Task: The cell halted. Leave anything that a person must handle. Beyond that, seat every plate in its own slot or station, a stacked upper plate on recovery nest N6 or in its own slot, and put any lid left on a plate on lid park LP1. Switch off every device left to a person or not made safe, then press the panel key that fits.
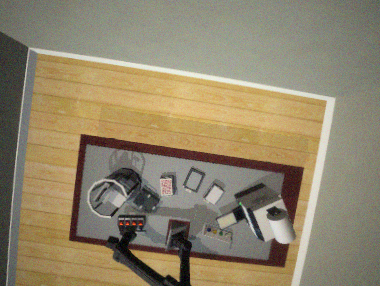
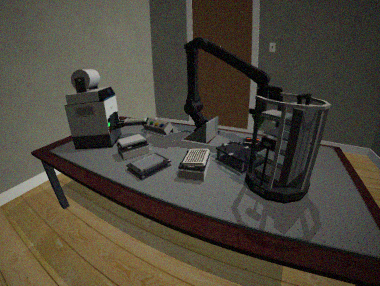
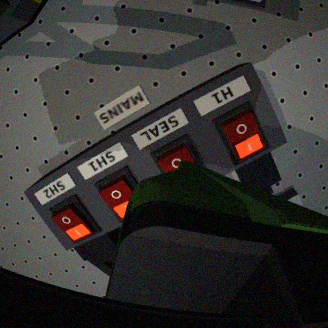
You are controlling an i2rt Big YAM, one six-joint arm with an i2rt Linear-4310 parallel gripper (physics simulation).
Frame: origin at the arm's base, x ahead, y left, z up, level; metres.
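Seen in the pictures: gripper, fingertip midpoint: [image 1: 132, 225] [image 3: 182, 173]; arm's base, origin of the base link: [image 1: 175, 238] [image 2: 204, 125].
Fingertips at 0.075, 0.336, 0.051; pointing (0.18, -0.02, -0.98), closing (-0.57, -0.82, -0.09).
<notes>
Offsets run from my fingertips to a thing's top centre, as dx, dy, dz. "spot": to the spot under its first point.
My gripper [image 3: 182, 173] [image 1: 130, 233] is shut with nothing in it, its green fingertips right over the lower half of the SEAL rocker switch @(spot: -0.009, +0.008, -0.061) [image 3: 172, 158]. I cannot tell whether they touch it. The mains switch box @(-0.056, +0.025, -0.060) [image 1: 131, 222] [image 3: 208, 130] carries switches SH2 @(-0.036, +0.104, -0.060) [image 3: 71, 224], SH1 @(-0.028, +0.055, -0.060) [image 3: 113, 195], SEAL and H1 @(-0.010, -0.044, -0.060) [image 3: 242, 134]. SH2 and H1 glow orange on the "I" side, and SH1 shows an orange edge. SEAL's lower half is hidden. A plate with a red-dotted top @(+0.318, -0.191, -0.035) [image 1: 166, 185] [image 2: 194, 156] sits on a station. A white-topped plate @(+0.320, -0.559, -0.031) [image 1: 214, 193] [image 2: 131, 141] sits on another.
A round plate carousel @(+0.265, +0.133, +0.233) [image 1: 91, 197] [image 2: 289, 147] stands left of the dark nest N6 @(+0.169, -0.058, -0.037) [image 1: 146, 198] [image 2: 235, 152]. A flat dark frame @(+0.391, -0.390, -0.079) [image 1: 187, 177] [image 2: 148, 164] lies mid-table. The sealer @(+0.302, -0.897, +0.343) [image 1: 261, 206] [image 2: 91, 120] with its tray out @(+0.161, -0.676, +0.025) [image 1: 226, 220] stands right of the key panel @(+0.004, -0.646, -0.029) [image 1: 216, 232] [image 2: 157, 125].
</notes>
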